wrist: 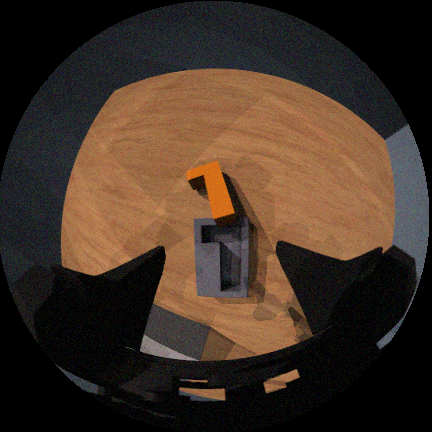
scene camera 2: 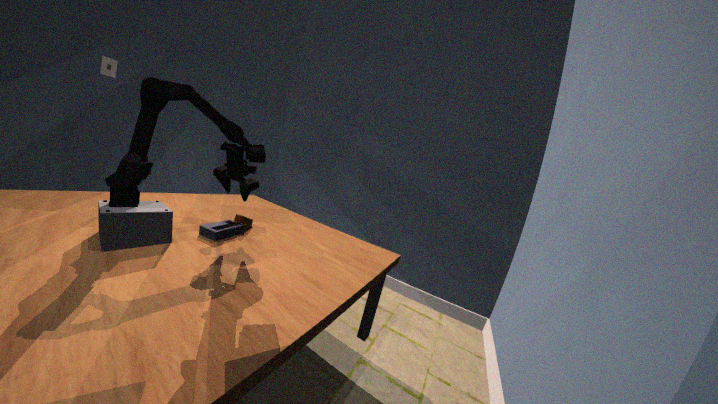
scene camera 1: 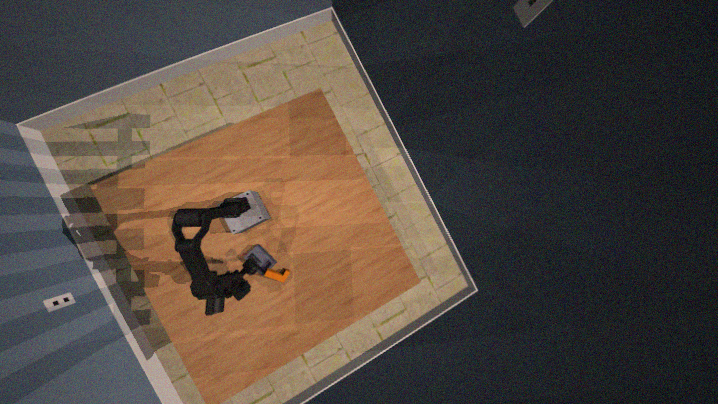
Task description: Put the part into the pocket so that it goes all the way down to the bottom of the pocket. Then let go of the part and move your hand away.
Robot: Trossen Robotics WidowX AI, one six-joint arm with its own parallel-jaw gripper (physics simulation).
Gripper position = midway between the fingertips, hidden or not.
The gripper [scene camera 2: 236, 196] is open, holding nothing. Also in view: an orange L-shaped part [wrist: 209, 174]. Also in view: a pocket block [wrist: 221, 253].
The gripper is seen too in the wrist view [wrist: 221, 249] and in scene camera 1 [scene camera 1: 254, 274].
